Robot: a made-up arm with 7 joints.
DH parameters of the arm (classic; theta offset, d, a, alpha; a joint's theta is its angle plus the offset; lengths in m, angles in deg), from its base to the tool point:
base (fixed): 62.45 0 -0.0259 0
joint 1: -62.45 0.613 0.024 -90
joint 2: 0 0.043 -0.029 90
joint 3: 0 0.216 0.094 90
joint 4: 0 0 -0.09 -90
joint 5: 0 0.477 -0.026 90
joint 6: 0 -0.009 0.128 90
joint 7: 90 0.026 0.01 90
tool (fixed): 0 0.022 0 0
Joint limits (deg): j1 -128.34..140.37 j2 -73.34..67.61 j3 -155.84..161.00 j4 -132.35..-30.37 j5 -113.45..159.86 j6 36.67..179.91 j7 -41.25..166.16
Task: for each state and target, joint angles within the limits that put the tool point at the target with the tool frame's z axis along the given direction. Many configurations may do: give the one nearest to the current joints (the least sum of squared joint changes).
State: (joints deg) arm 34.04 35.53 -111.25 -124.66 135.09 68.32 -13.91
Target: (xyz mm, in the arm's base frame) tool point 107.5 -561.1 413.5 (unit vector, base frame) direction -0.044 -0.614 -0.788
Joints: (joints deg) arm 6.47 45.32 -74.56 -132.20 129.16 75.90 10.66
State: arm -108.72 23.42 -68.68 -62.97 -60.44 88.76 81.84
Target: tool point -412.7 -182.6 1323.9 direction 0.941 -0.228 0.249
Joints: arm -121.59 27.74 -96.18 -30.37 -63.43 100.77 112.26
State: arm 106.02 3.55 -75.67 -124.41 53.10 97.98 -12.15
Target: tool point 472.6 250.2 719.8 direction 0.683 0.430 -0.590
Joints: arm 140.37 49.77 -115.53 -126.70 50.31 56.36 -16.53
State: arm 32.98 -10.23 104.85 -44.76 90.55 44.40 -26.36
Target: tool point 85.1 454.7 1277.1 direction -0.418 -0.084 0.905
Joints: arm 6.07 22.12 89.38 -44.69 77.30 36.67 -41.25
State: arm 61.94 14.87 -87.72 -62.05 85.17 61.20 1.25
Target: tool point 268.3 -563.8 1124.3 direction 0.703 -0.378 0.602
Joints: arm 64.58 -23.53 -110.62 -55.67 86.02 62.11 -6.95
